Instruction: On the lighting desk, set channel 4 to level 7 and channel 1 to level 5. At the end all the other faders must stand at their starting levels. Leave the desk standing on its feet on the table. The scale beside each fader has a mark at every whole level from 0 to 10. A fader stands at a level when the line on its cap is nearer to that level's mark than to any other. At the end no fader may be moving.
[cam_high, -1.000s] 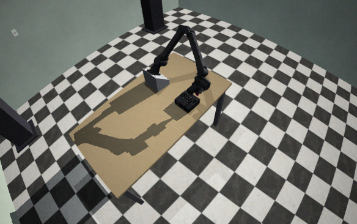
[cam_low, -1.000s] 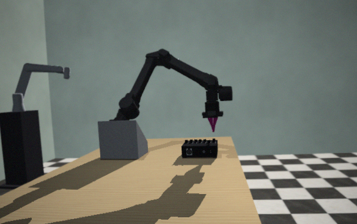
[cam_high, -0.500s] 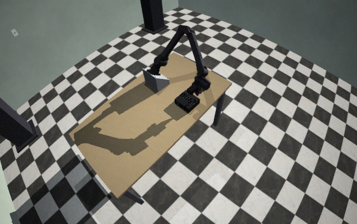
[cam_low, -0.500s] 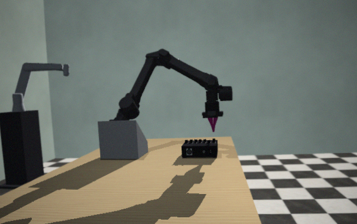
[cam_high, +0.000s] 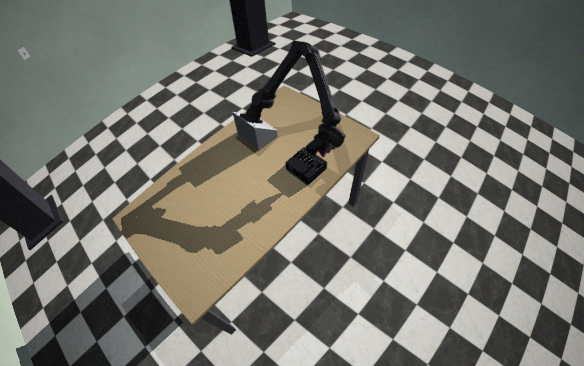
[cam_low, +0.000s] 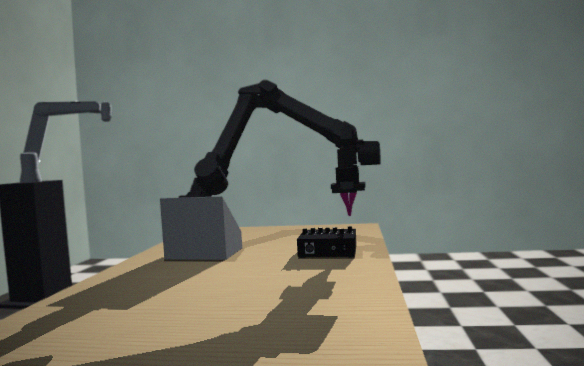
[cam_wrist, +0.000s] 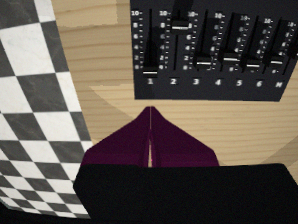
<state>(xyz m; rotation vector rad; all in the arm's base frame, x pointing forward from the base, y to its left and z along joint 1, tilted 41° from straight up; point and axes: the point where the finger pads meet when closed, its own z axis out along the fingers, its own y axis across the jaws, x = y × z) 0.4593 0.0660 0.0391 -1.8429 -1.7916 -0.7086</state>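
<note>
Right now the channel 1 fader cap is 20 mm to the right of my hand and 40 mm below it. Also, from my hand: channel 4 fader cap: 70 mm behind, 30 mm to the right, 40 mm below; channel 2 fader cap: 20 mm behind, 60 mm to the right, 40 mm below; channel 3 fader cap: 40 mm behind, 30 mm to the right, 40 mm below.
</note>
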